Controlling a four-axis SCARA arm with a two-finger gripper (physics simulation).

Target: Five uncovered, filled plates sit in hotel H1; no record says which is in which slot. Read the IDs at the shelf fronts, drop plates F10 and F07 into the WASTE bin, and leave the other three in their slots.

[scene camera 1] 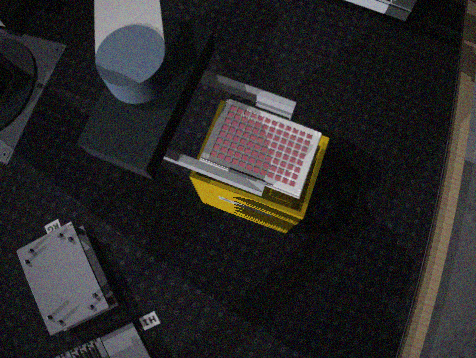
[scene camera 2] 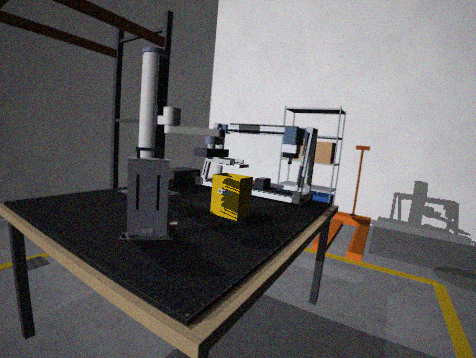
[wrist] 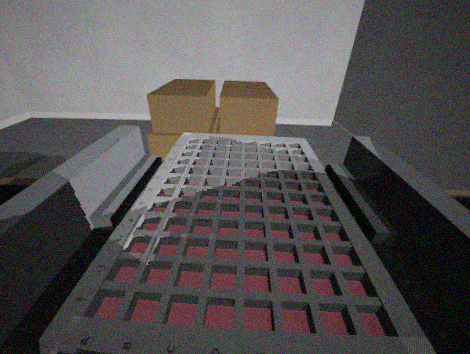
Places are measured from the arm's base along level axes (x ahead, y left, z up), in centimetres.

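Pixels of known places: gripper, fingertip midpoint: [scene camera 1: 279, 148] [scene camera 2: 237, 162] [wrist: 243, 150].
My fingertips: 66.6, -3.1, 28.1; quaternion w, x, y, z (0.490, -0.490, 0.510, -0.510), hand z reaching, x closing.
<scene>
For each thing: its top centre in the pictures, then the offset to it from my fingertips, as dx, dy, dz. "spot": a spot on its surface instead.
- yellow waste bin, top centre: [scene camera 1: 261, 156] [scene camera 2: 233, 175] -2.0, +0.5, -6.9
- hotel H1, surface spot: [scene camera 1: 122, 342] spot: -15.1, -34.2, -26.1
- grey nest, top centre: [scene camera 1: 57, 278] -28.2, -27.0, -19.9
- tall grey tower, surface spot: [scene camera 2: 148, 200] spot: -7.4, -46.0, -13.2
A filled, uncovered plate [scene camera 1: 267, 146] [wrist: 240, 215] with a pale grid and red wells lies level between the fingers; its ID does not show. My gripper [scene camera 1: 261, 142] [scene camera 2: 233, 162] [wrist: 243, 150] is shut on its long sides. It holds the plate above the yellow waste bin [scene camera 1: 245, 212] [scene camera 2: 230, 197], over its opening; in scene camera 2 there is a gap above the rim. The plate hides the bin's inside. Part of hotel H1 [scene camera 1: 122, 342] shows at the bottom edge of scene camera 1, beside its label [scene camera 1: 149, 320]. Its slots and their IDs cannot be read.
A grey nest [scene camera 1: 65, 280] labelled RG stands near the hotel. A tall grey tower [scene camera 2: 148, 200] stands in front of the arm's column [scene camera 2: 148, 100]. A gantry frame [scene camera 2: 309, 165] stands behind the bin. Cardboard boxes [wrist: 182, 110] show beyond the plate. The table's wooden edge [scene camera 1: 440, 200] runs along the right.
</scene>
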